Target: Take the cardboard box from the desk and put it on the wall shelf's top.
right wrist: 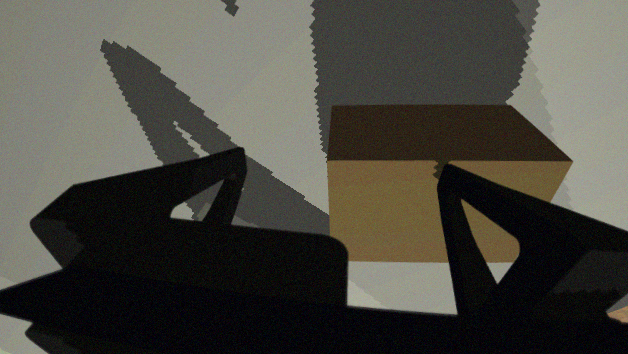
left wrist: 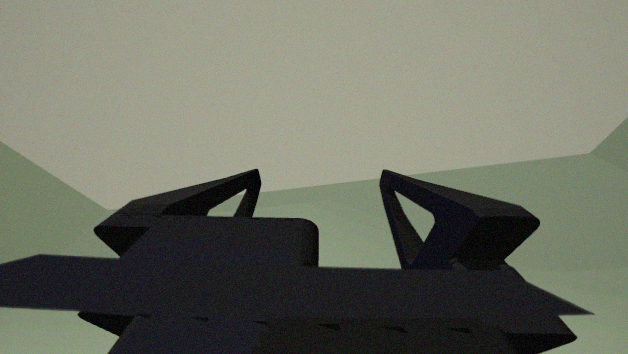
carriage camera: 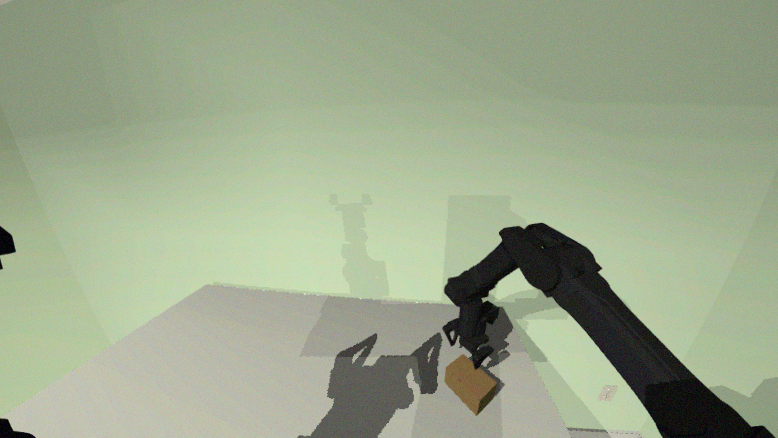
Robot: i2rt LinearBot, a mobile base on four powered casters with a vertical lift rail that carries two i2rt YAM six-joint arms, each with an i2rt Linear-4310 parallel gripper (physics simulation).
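Frame: origin at the left arm's base, x right, y ahead, z up, level; metres.
Seen in the pictures: left gripper, fingertip midpoint: (left wrist: 319, 176); right gripper, fingertip midpoint: (right wrist: 341, 166) (carriage camera: 463, 356).
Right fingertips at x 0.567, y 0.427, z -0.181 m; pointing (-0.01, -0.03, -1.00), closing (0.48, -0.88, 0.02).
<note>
A point is followed by its place in that frame.
The brown cardboard box (carriage camera: 469, 383) @(z -0.180, x 0.555, y 0.342 m) (right wrist: 385, 210) @(z -0.180, x 0.557, y 0.393 m) lies near the right edge of the grey desk (carriage camera: 163, 369) @(z -0.243, x -0.411, y 0.411 m) (right wrist: 280, 100) @(z -0.243, x 0.552, y 0.465 m). My right gripper (carriage camera: 464, 352) @(z -0.181, x 0.567, y 0.427 m) (right wrist: 341, 166) @(z -0.181, x 0.567, y 0.427 m) is open, pointing down at the box's far end. In the right wrist view one fingertip overlaps the box's lit face, while the other is off to the left over the desk; the box is not between them. Whether the fingertip touches the box is unclear. My left gripper (left wrist: 319, 176) @(z 0.436, x 0.004, y 0.041 m) is open and empty, raised away from the desk against wall and ceiling. The wall shelf does not show in these views.
Pale green walls (carriage camera: 272, 163) @(z 0.382, x -0.160, y 0.884 m) rise behind the desk. My right arm (carriage camera: 615, 321) @(z 0.208, x 0.631, y 0.144 m) reaches in from the lower right. Dark parts show at the carriage view's left edge. A small pinkish patch (carriage camera: 607, 392) @(z -0.780, x 1.476, y 0.652 m) lies right of the desk. Arm and gripper shadows fall across the desk.
</note>
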